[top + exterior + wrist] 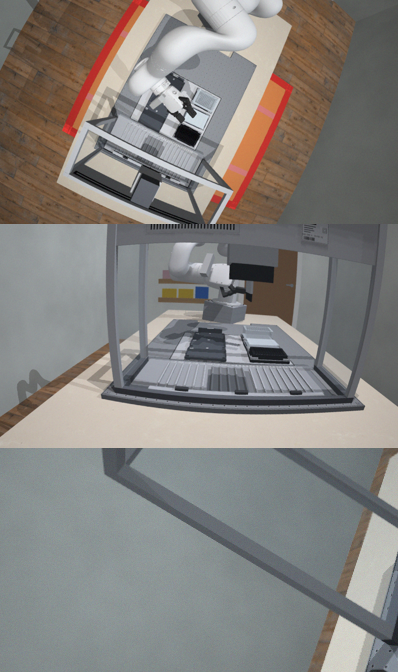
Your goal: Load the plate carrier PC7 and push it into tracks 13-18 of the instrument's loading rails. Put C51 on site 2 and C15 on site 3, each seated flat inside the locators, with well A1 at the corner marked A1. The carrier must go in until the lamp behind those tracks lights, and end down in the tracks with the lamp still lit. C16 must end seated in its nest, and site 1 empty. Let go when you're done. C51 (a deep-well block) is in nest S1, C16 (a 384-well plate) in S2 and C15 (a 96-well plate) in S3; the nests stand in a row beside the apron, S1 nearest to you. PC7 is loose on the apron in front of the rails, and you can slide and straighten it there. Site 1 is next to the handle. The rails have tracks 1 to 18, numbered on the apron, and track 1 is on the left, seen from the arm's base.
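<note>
The black plate C15 lies 7 cm ahead of my hand, 9 cm to the left of it and 24 cm below it. Also, from my hand: deep-well block C51: 14 cm behind, 6 cm to the left, 23 cm below; plate C16: 3 cm behind, 8 cm to the left, 24 cm below; plate carrier PC7: 13 cm to the right, 25 cm below.
</note>
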